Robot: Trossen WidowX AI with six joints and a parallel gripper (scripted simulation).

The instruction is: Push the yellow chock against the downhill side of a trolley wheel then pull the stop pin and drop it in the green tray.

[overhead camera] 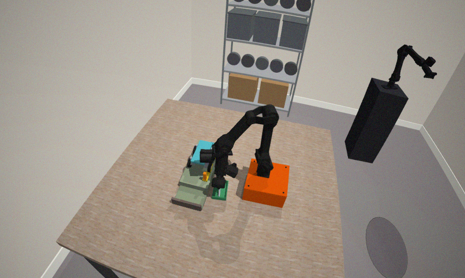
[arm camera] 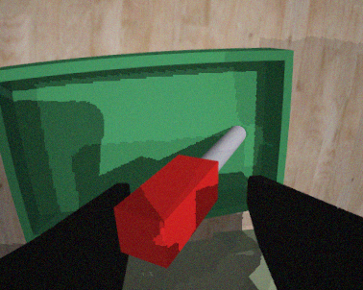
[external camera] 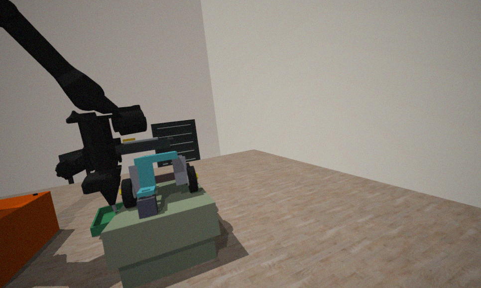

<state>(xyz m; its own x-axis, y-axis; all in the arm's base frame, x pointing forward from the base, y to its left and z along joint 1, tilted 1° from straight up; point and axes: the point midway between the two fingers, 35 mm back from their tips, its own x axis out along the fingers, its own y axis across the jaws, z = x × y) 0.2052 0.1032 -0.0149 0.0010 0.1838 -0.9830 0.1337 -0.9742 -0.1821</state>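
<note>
The yellow chock is 8 cm ahead of my gripper tip, 4 cm above it and 2 cm to the right of it. The rest, counted from my gripper tip: red-headed stop pin: 1 cm to the left, 1 cm below; ramp block: 13 cm ahead, 11 cm to the right; blue trolley: 13 cm ahead, 11 cm to the right, 7 cm above.
</note>
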